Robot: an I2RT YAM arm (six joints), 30 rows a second.
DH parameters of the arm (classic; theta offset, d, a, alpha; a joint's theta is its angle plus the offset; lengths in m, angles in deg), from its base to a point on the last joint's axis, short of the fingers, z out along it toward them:
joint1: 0 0.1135 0.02 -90
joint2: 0 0 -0.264 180
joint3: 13.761 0 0.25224 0
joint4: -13.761 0 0.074 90
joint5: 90 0 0 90
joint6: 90 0.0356 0 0
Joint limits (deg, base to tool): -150..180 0..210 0..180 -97..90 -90..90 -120..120
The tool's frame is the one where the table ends.
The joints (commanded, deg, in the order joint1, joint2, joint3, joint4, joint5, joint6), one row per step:
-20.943, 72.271, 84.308, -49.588, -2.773, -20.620
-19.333, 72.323, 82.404, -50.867, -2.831, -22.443
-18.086, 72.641, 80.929, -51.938, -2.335, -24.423
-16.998, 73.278, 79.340, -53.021, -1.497, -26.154
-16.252, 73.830, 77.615, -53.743, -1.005, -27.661
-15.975, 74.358, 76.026, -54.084, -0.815, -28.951
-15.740, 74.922, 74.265, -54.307, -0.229, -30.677
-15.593, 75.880, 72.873, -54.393, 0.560, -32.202
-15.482, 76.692, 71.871, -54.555, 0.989, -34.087
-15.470, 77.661, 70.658, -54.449, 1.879, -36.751
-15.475, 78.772, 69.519, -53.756, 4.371, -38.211
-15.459, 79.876, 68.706, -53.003, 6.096, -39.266
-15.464, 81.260, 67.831, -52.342, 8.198, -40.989
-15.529, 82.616, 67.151, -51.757, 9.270, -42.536
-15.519, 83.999, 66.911, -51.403, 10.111, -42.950
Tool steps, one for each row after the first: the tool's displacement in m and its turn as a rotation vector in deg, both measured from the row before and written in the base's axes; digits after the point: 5 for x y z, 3 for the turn. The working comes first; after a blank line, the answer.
Tool pose at each row, in the base's axes (x y z in m, rotation vector in deg; the steps are taken from these numbers as rounded here):
0.23743, -0.08903, 0.40796, -1.172, 128.753, -19.589
0.23979, -0.08226, 0.39543, -5.073, 131.841, -18.497
0.24219, -0.07757, 0.38454, -8.631, 134.617, -18.371
0.24521, -0.07399, 0.37178, -11.753, 137.851, -18.381
0.24738, -0.07146, 0.35920, -14.509, 140.699, -18.121
0.24896, -0.07074, 0.34798, -16.613, 142.999, -17.771
0.25021, -0.07037, 0.33586, -19.159, 145.436, -17.977
0.25270, -0.07088, 0.32426, -21.362, 147.828, -18.361
0.25448, -0.07113, 0.31530, -24.142, 149.599, -18.580
0.25648, -0.07219, 0.30483, -27.806, 151.480, -19.512
0.25925, -0.07459, 0.29470, -29.415, 153.570, -22.268
0.26234, -0.07647, 0.28632, -30.716, 155.071, -24.133
0.26557, -0.07874, 0.27628, -33.029, 156.989, -26.413
0.26868, -0.08061, 0.26719, -35.326, 158.457, -27.375
0.27216, -0.08206, 0.25996, -36.175, 159.833, -27.848

0.00236, 0.00677, -0.01253, -0.208, 3.427, 2.805
0.00240, 0.00469, -0.01089, -0.814, 3.205, 2.208
0.00302, 0.00358, -0.01276, -0.748, 3.646, 1.728
0.00217, 0.00253, -0.01258, -0.462, 3.233, 1.547
0.00158, 0.00072, -0.01122, -0.242, 2.607, 1.163
0.00125, 0.00037, -0.01212, -0.745, 2.844, 1.279
0.00249, -0.00051, -0.01160, -0.790, 2.756, 0.975
0.00178, -0.00025, -0.00896, -0.768, 2.291, 1.491
0.00200, -0.00106, -0.01047, -1.441, 2.621, 1.889
0.00277, -0.00240, -0.01013, -2.343, 2.347, 0.124
0.00309, -0.00188, -0.00838, -1.603, 1.751, 0.190
0.00323, -0.00227, -0.01004, -2.050, 2.447, 0.655
0.00311, -0.00187, -0.00909, -1.084, 2.050, 0.910
0.00348, -0.00145, -0.00723, -0.540, 1.540, 0.071

